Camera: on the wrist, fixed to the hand. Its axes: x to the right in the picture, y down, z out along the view.
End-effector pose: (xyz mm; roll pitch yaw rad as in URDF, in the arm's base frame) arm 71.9 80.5 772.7 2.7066 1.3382 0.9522
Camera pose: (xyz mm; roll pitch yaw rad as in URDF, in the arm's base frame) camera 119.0 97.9 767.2 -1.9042 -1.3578 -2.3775
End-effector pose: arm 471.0 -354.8 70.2 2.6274 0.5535 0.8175
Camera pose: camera 512.8 -346.9 97.4 -1.9823 -0.5730 -2.3732
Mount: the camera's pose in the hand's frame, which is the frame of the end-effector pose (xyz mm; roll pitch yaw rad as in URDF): 14.9 42.1 -23.5 0.6194 0.0377 -3.1155
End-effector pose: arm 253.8 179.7 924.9 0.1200 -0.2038 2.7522
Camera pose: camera 219.9 145.4 910.0 0.5038 0.2443 -0.3674
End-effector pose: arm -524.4 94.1 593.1 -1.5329 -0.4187 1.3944
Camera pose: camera -497.4 120.9 559.9 2.1684 0.3937 -1.7053
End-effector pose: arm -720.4 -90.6 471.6 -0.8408 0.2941 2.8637
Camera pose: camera -723.9 -100.6 422.3 1.4461 -0.2881 -0.2304
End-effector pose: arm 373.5 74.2 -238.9 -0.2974 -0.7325 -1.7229
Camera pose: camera 401.3 35.2 -254.8 0.9500 0.7603 1.4684
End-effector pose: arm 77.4 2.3 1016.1 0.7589 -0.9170 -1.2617
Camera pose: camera 121.8 16.9 1035.2 -0.1499 0.9623 1.8676
